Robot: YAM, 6 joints.
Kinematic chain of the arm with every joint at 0, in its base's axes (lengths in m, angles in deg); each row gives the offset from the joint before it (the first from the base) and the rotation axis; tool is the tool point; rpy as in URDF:
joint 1: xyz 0 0 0.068 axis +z
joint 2: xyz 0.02 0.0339 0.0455 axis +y
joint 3: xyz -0.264 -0.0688 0 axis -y
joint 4: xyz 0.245 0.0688 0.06 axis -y
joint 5: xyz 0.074 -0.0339 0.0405 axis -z
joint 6: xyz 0.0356 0 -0.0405 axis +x
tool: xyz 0 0 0 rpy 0 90 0
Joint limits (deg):
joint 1: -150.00..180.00
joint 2: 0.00..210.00
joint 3: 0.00..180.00
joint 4: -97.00..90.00
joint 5: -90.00..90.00
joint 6: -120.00..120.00
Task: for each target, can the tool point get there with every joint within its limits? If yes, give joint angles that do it. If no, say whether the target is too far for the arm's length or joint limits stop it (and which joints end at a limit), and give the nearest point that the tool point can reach.
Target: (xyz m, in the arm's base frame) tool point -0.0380 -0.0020 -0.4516
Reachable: no: joint limits stop it (at a limit: joint 1, joint 2) | nearest point -0.0904 -0.0005 -0.3439 | short by 0.120 m
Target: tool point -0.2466 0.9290 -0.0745
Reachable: no: too far | nearest point -0.1626 0.6125 -0.0091 | short by 0.334 m
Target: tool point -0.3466 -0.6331 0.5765
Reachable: no: too far | nearest point -0.2605 -0.4758 0.4582 | short by 0.215 m
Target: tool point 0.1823 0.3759 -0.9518
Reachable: no: too far | nearest point 0.1366 0.2818 -0.3745 | short by 0.587 m
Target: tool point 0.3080 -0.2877 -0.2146
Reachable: yes | joints -38.73 190.99 128.07 -42.44 62.97 82.38
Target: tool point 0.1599 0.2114 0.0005
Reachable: yes | joints 54.45 136.16 63.21 -60.37 11.69 87.29
